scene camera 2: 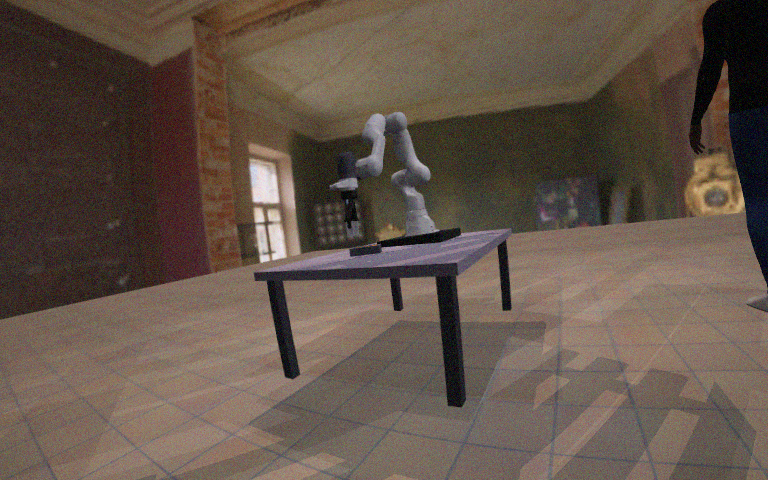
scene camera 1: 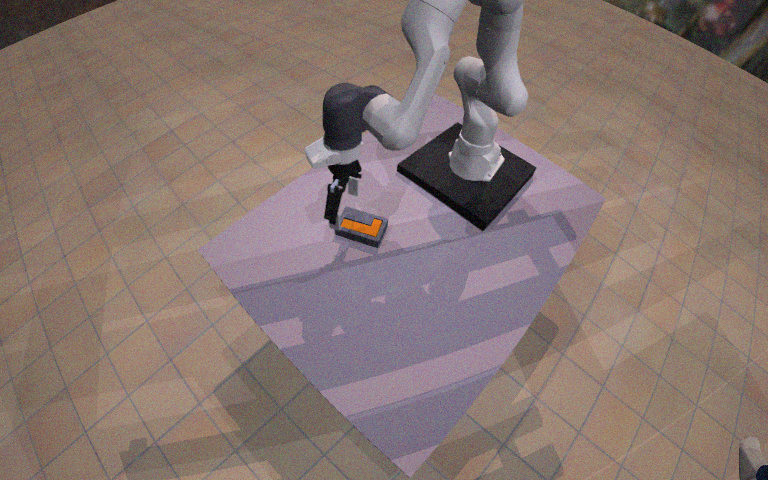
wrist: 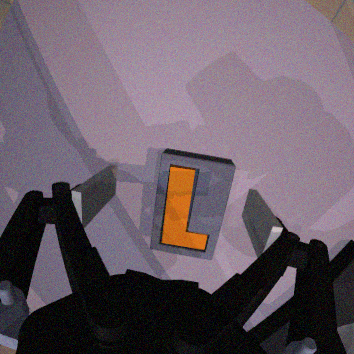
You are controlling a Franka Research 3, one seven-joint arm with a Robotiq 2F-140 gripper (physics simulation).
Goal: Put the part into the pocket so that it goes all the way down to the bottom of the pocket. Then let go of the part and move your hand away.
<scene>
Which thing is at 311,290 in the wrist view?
My gripper.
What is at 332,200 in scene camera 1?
My gripper.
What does my gripper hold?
Nothing.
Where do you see an orange L-shaped part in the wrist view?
At 175,225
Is my gripper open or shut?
Open.
</scene>
